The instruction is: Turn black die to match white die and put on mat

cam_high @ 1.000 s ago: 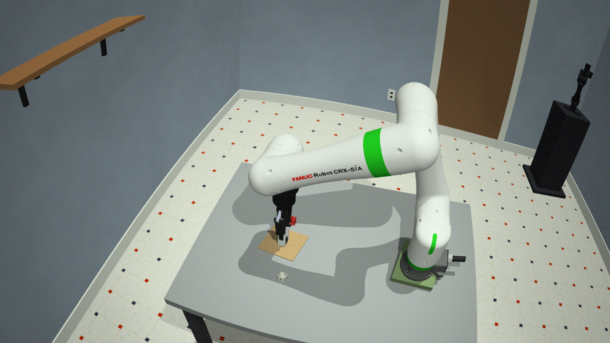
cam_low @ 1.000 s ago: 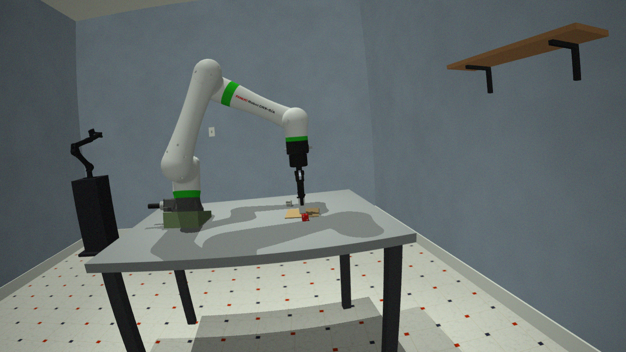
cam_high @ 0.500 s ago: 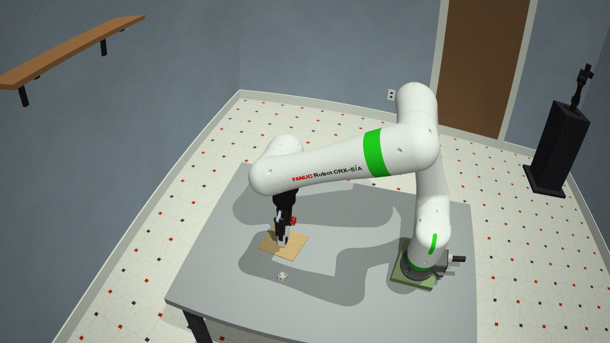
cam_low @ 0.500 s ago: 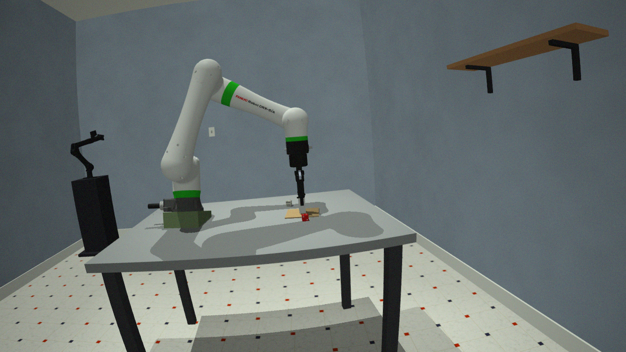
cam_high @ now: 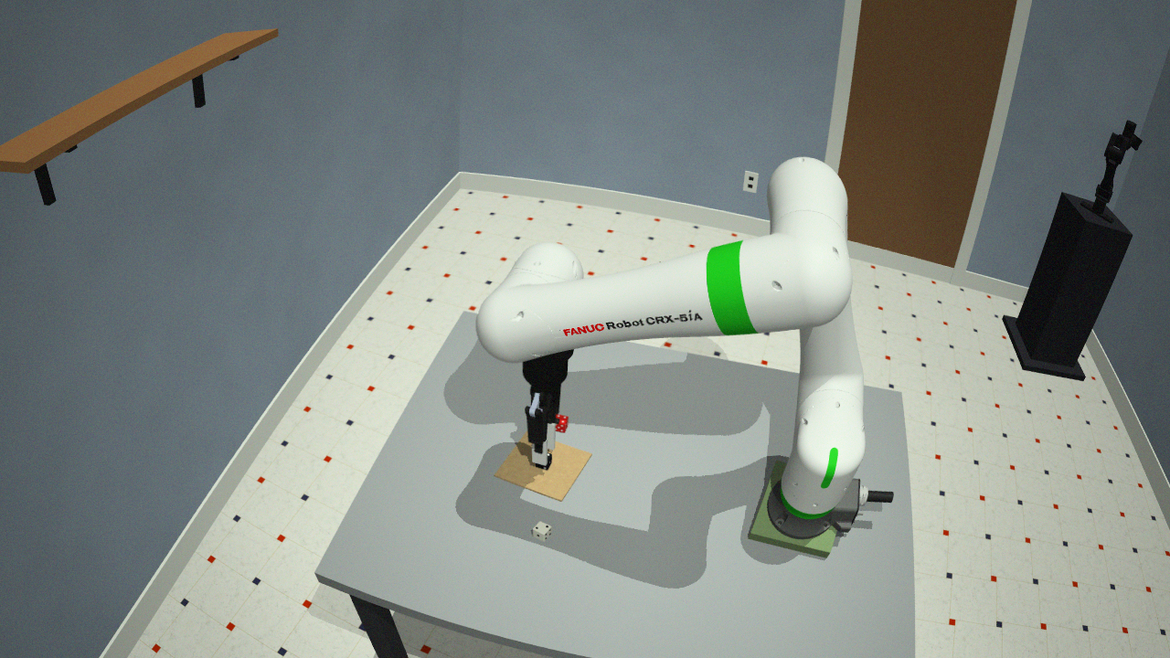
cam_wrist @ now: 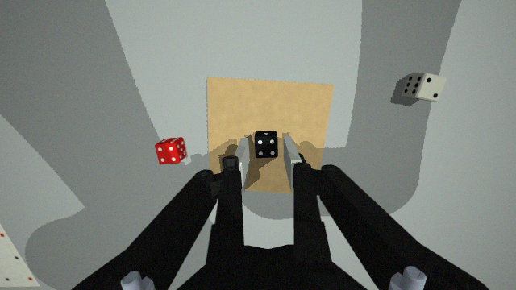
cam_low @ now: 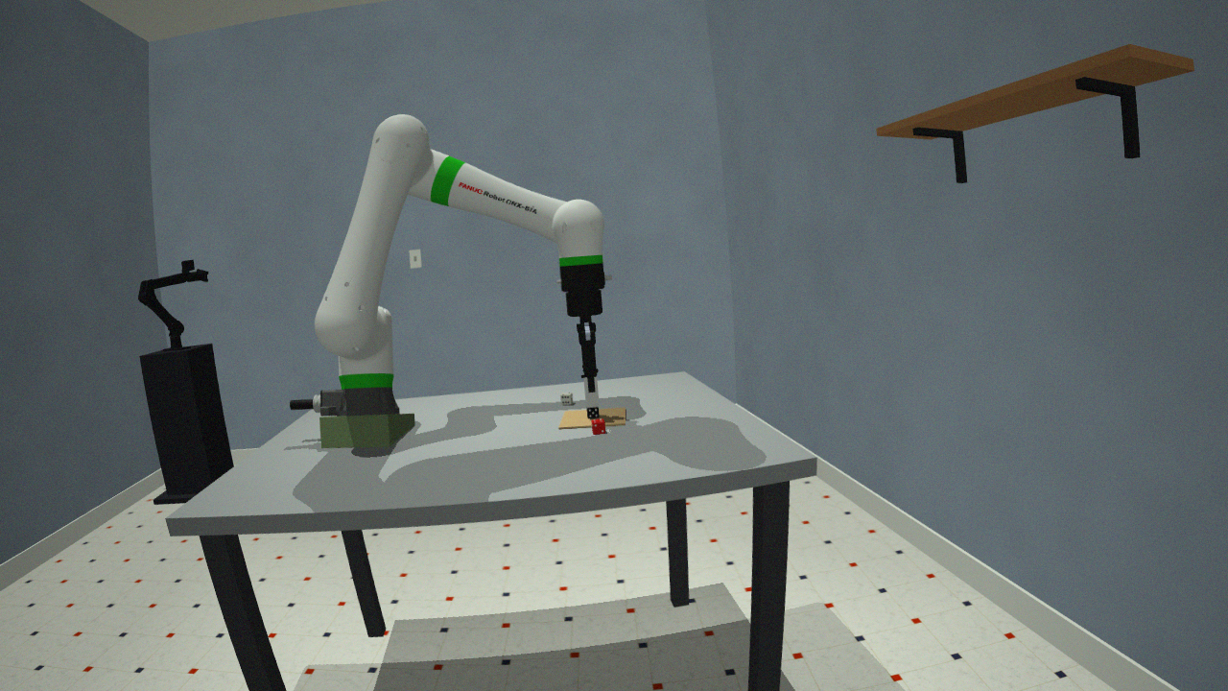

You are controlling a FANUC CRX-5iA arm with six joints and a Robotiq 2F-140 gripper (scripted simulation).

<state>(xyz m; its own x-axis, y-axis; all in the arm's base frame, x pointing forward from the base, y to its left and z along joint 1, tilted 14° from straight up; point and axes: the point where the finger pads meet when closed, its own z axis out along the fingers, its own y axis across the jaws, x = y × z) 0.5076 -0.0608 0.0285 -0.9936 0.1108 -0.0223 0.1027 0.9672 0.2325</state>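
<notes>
Right now the black die is 5 cm below my hand. Round my hand: white die: 4 cm behind, 17 cm to the left, 5 cm below; tan mat: 6 cm below; red die: 1 cm behind, 11 cm to the right, 5 cm below.
</notes>
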